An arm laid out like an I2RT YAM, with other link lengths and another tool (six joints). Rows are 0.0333 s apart.
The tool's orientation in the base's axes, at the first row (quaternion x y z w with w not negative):
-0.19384 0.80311 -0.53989 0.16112
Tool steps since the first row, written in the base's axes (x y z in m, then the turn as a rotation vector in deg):
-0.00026 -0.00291 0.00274 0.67 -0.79 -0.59
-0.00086 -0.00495 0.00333 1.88 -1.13 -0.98
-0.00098 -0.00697 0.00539 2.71 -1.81 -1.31
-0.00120 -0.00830 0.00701 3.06 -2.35 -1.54
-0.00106 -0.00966 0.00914 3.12 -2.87 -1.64
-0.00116 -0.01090 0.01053 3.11 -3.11 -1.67
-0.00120 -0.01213 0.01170 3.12 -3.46 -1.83
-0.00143 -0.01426 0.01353 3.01 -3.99 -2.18
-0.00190 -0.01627 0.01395 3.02 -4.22 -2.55
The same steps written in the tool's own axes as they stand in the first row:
0.00150 -0.00351 0.00122 -0.17 0.19 1.16
0.00299 -0.00467 0.00236 -1.04 0.27 2.15
0.00397 -0.00726 0.00318 -1.42 0.23 3.20
0.00473 -0.00919 0.00356 -1.45 0.21 3.89
0.00516 -0.01165 0.00394 -1.25 0.11 4.37
0.00578 -0.01336 0.00438 -1.12 0.06 4.57
0.00636 -0.01486 0.00493 -0.95 0.09 4.91
0.00750 -0.01726 0.00587 -0.58 0.25 5.42
0.00886 -0.01827 0.00711 -0.46 0.51 5.74

